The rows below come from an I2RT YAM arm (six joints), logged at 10 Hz.
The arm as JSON. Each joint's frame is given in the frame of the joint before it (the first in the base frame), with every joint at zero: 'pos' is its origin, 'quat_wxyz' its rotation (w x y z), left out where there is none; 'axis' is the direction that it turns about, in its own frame. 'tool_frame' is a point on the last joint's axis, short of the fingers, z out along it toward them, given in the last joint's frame.
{
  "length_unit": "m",
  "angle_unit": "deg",
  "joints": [
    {
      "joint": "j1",
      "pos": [
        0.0,
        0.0,
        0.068
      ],
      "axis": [
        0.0,
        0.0,
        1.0
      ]
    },
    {
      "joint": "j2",
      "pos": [
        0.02,
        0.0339,
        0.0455
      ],
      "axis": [
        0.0,
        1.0,
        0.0
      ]
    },
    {
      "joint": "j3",
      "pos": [
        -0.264,
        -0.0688,
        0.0
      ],
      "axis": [
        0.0,
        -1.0,
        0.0
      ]
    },
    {
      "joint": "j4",
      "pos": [
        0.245,
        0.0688,
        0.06
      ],
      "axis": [
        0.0,
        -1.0,
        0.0
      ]
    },
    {
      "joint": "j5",
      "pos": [
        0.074,
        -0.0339,
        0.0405
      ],
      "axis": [
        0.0,
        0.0,
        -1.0
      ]
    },
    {
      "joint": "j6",
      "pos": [
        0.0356,
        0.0,
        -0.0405
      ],
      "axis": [
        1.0,
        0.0,
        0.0
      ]
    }
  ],
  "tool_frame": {
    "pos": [
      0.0,
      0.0,
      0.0
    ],
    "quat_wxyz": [
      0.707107,
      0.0,
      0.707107,
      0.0
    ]
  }
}
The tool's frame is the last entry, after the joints.
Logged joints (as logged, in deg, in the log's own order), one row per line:
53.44 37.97 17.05 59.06 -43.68 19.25
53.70 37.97 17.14 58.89 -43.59 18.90
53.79 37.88 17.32 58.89 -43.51 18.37
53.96 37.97 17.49 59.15 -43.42 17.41
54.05 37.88 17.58 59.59 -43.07 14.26
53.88 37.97 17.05 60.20 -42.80 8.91
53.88 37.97 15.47 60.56 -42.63 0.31
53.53 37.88 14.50 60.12 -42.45 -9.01
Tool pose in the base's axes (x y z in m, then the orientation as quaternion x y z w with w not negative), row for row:
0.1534 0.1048 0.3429 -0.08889 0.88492 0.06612 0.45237
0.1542 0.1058 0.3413 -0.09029 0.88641 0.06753 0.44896
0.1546 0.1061 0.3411 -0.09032 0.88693 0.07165 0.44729
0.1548 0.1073 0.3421 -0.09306 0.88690 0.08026 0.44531
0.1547 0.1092 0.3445 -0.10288 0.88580 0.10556 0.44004
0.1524 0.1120 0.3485 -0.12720 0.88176 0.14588 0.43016
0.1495 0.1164 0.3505 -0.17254 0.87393 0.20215 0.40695
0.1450 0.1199 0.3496 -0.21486 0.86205 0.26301 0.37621
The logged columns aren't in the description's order. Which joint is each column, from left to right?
Columns, left to right: j2, j1, j6, j3, j4, j5.
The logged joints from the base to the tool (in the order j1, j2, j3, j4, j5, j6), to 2 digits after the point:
37.97 53.44 59.06 -43.68 19.25 17.05
37.97 53.70 58.89 -43.59 18.90 17.14
37.88 53.79 58.89 -43.51 18.37 17.32
37.97 53.96 59.15 -43.42 17.41 17.49
37.88 54.05 59.59 -43.07 14.26 17.58
37.97 53.88 60.20 -42.80 8.91 17.05
37.97 53.88 60.56 -42.63 0.31 15.47
37.88 53.53 60.12 -42.45 -9.01 14.50

